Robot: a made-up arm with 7 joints.
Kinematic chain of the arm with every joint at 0, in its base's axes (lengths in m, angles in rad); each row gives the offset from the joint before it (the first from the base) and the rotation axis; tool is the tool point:
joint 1: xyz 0 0 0.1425 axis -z
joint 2: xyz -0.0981 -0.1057 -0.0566 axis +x
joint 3: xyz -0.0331 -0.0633 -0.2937 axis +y
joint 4: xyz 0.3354 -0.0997 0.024 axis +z
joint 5: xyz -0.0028 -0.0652 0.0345 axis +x
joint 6: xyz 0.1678 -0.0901 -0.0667 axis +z
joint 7: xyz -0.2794 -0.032 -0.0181 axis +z
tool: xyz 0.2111 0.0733 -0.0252
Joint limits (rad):
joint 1: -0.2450..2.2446
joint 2: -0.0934..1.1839
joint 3: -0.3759..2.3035
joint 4: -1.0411..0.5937
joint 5: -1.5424..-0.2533
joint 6: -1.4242..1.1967
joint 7: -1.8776..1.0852
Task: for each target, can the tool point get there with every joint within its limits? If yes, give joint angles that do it. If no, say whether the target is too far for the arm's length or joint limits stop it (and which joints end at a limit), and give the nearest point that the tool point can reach.
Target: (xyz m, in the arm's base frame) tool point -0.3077 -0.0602 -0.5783
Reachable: yes | joints 1.0501 0.3683 1.5653 -0.7874 -0.5203 0.5930 -0.2488
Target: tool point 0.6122 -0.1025 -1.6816
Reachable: no: too far | nearest point 0.3964 -0.0193 -1.0802 | short by 0.644 m
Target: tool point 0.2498 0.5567 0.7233
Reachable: no: joint limits stop it (at a limit: joint 1, joint 2, joint 3, joint 4, joint 5, joint 7) | nearest point -0.1779 0.3281 0.3281 | short by 0.626 m
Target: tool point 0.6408 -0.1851 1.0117
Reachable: no: joint limits stop it (at a limit: joint 1, joint 2, joint 3, joint 6, joint 7) | nearest point 0.4701 -0.2060 0.5033 | short by 0.537 m
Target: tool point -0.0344 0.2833 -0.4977
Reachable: yes | joints 0.2035 1.0581 1.4200 -0.2396 -1.2645 0.0672 0.5061
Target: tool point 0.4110 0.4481 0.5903
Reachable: no: joint limits stop it (at a limit: joint 1, joint 2, joint 4, joint 5, joint 6, joint 7) | nearest point 0.3785 0.2349 0.0757 | short by 0.558 m
